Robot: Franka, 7 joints.
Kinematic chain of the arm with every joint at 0, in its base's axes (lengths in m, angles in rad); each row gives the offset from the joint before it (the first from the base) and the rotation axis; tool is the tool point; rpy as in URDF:
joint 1: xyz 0 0 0.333 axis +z
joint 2: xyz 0 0 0 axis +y
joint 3: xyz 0 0 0.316 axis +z
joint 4: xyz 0.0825 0 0 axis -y
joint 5: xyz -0.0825 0 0.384 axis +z
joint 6: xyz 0 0 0 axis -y
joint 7: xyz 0.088 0 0 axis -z
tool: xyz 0 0 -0.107 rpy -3.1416 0 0
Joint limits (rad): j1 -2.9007..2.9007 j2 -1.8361..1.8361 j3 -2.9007..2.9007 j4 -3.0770..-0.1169 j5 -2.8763..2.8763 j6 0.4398..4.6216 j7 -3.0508..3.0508
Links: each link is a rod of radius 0.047 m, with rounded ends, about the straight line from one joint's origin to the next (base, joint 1, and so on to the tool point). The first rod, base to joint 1, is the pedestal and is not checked.
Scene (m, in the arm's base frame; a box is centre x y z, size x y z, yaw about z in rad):
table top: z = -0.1
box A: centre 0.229 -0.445 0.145 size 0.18 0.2 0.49 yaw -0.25
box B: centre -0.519 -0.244 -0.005 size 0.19 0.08 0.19 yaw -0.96
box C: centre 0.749 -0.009 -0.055 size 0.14 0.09 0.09 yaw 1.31
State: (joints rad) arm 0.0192 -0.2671 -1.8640 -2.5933 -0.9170 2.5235 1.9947
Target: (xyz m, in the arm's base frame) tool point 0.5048 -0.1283 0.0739
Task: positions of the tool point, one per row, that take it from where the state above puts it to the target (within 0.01 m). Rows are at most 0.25 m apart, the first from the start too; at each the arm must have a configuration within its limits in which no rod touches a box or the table.
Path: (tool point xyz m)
1: -0.0741 -0.4795 0.3064
2: -0.0640 -0.5217 0.4133
3: -0.0503 -0.5356 0.5355
4: -0.0285 -0.5179 0.6629
5: 0.0064 -0.4695 0.7840
6: 0.0585 -0.3961 0.8869
7: 0.1971 -0.4785 0.7571
8: 0.3456 -0.4822 0.6073
9: 0.4653 -0.4189 0.4512
10: 0.5315 -0.3172 0.3026
11: 0.5399 -0.2109 0.1736
12: 0.5048 -0.1283 0.0739

